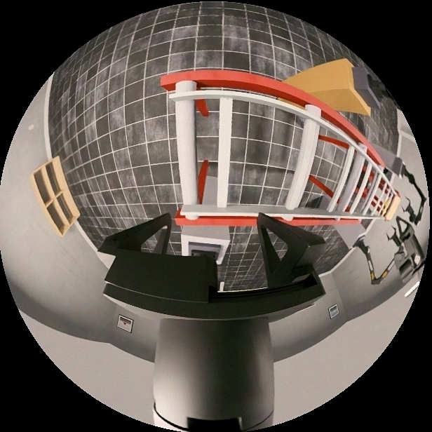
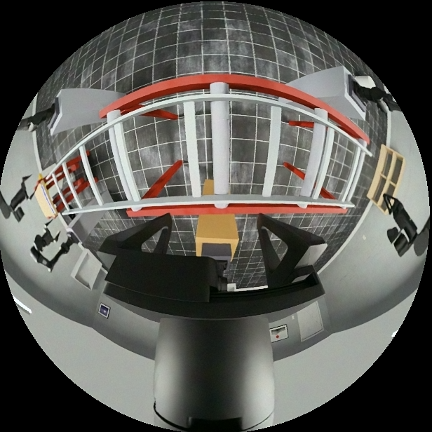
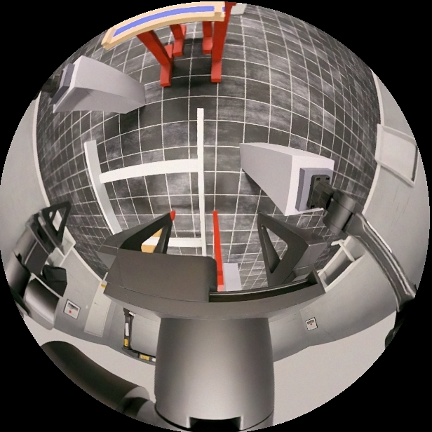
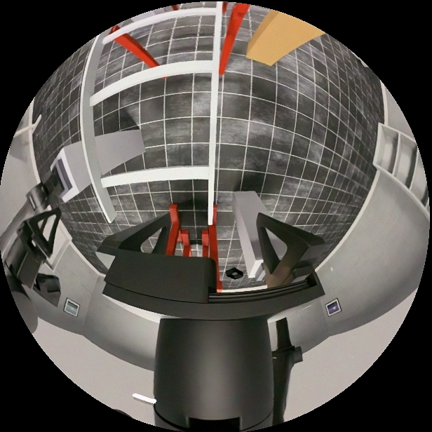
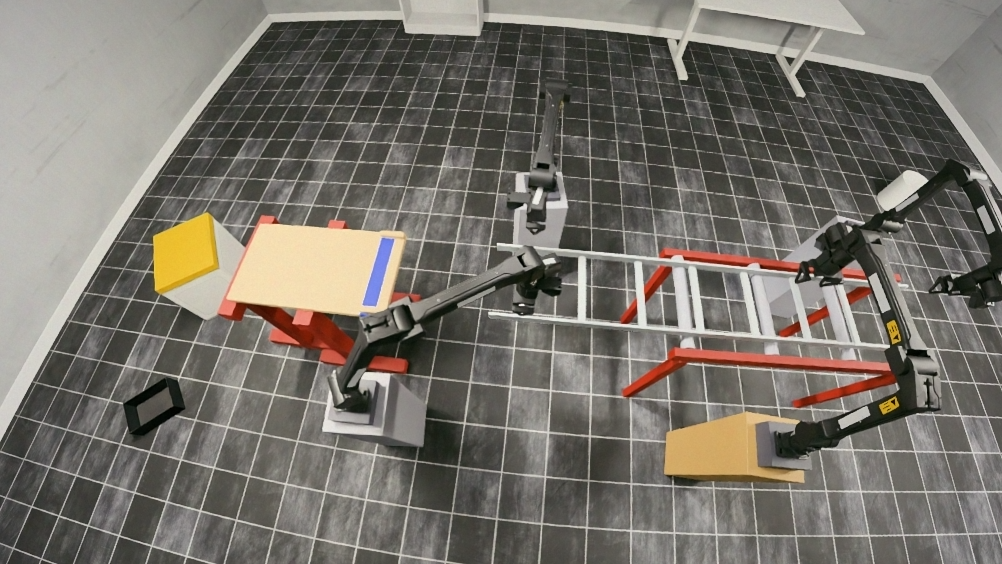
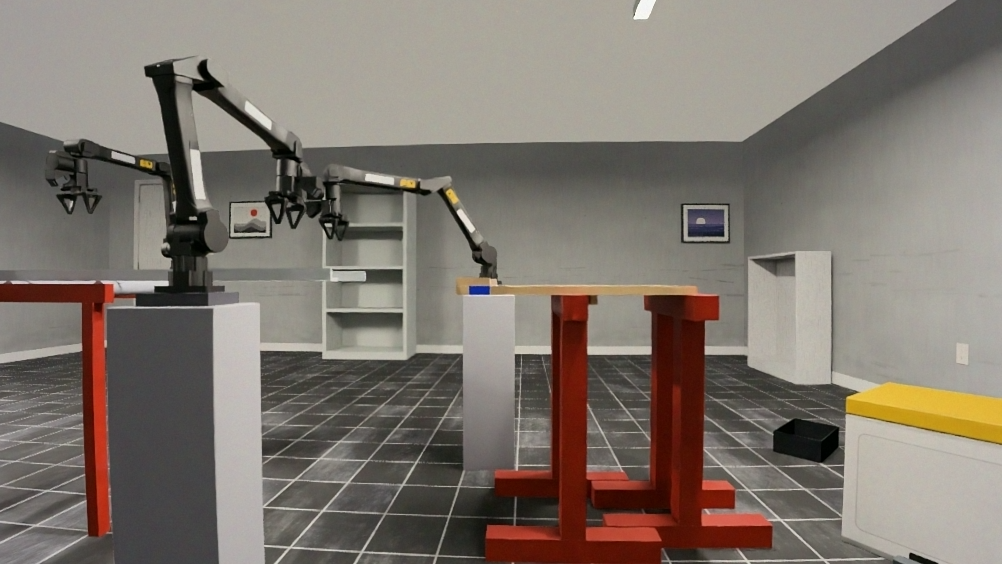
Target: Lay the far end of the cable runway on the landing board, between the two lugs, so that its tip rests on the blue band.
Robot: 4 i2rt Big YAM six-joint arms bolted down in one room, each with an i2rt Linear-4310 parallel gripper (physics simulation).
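The white ladder-like cable runway lies level on the rollers of a red stand. Its far end overhangs the stand, apart from the landing board. The blue band crosses the board's near edge; one lug shows at its back corner. Arm1's gripper, arm2's gripper, arm3's gripper and arm4's gripper are open, empty, above the runway near its rails.
The red stand carries the runway. Grey pedestals and a tan pedestal bear the arms. Two arms reach close together over the far end. A yellow-topped bin and a black tray stand beyond the board.
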